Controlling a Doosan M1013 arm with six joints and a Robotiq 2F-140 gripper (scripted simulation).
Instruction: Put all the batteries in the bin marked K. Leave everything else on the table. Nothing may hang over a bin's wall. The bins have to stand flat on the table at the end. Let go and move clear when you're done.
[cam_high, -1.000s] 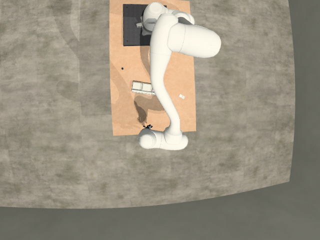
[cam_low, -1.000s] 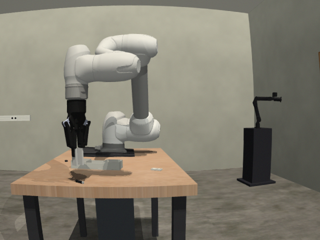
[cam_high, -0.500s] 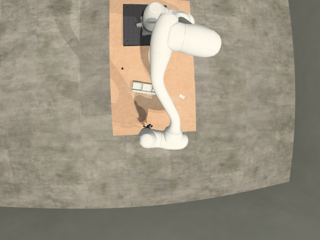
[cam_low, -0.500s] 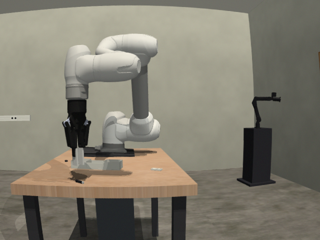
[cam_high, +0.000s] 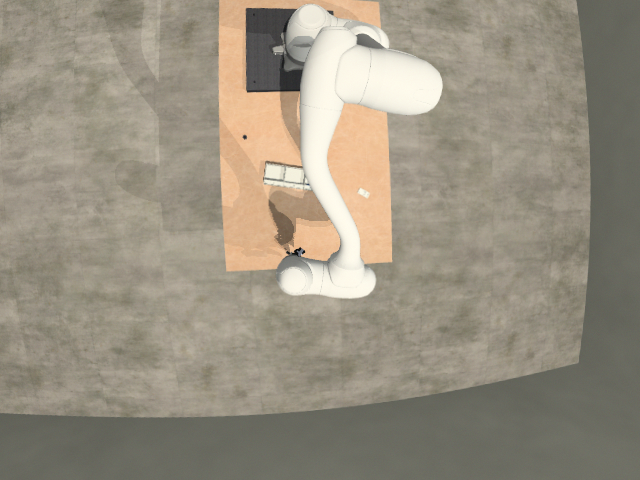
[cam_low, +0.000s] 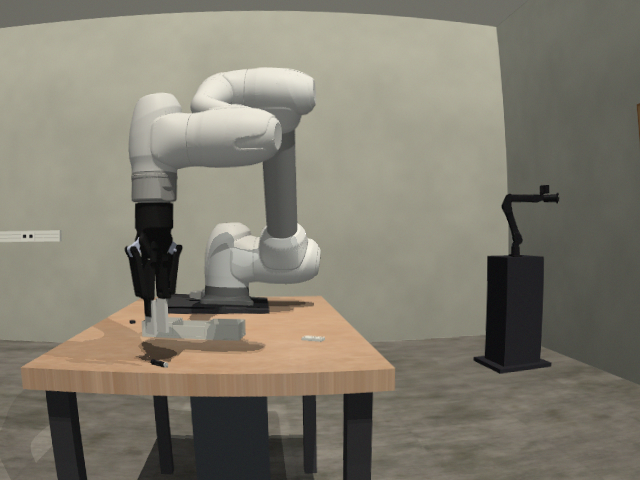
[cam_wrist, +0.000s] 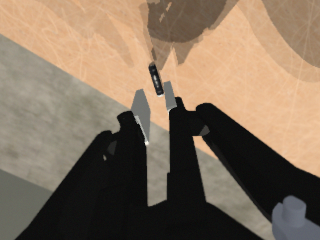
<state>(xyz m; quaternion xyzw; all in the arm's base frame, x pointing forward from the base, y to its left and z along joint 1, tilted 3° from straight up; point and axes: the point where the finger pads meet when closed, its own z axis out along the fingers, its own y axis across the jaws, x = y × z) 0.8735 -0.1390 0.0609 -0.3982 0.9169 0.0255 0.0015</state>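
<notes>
Right now my hand is 9 cm above the black battery. From my hand the other things lie so: grey bin row 32 cm behind, 8 cm below, 5 cm to the left; then red battery 32 cm behind, 14 cm to the left, 8 cm below; then blue battery 28 cm behind, 12 cm to the left, 8 cm below.
</notes>
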